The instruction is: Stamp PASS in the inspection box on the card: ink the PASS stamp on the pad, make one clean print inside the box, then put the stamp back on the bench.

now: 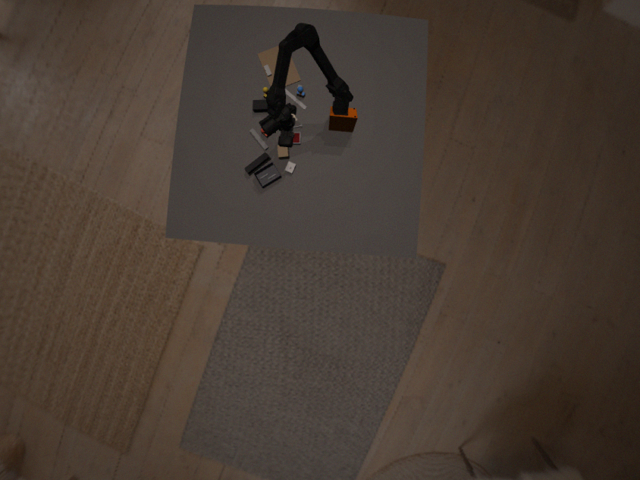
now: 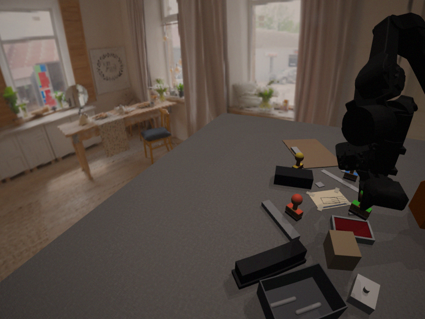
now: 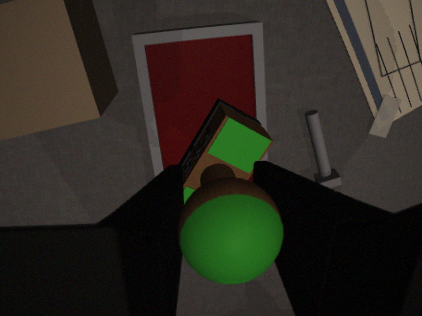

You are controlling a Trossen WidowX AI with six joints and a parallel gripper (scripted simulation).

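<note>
The red ink pad is 70 mm below my gripper tip. From my gripper tip the other things lie so: green-knobbed pass stamp (right at my gripper tip); then bolt (40 mm behind, 70 mm to the right, 70 mm below); then tan cube (40 mm ahead, 80 mm to the left, 60 mm below).
</note>
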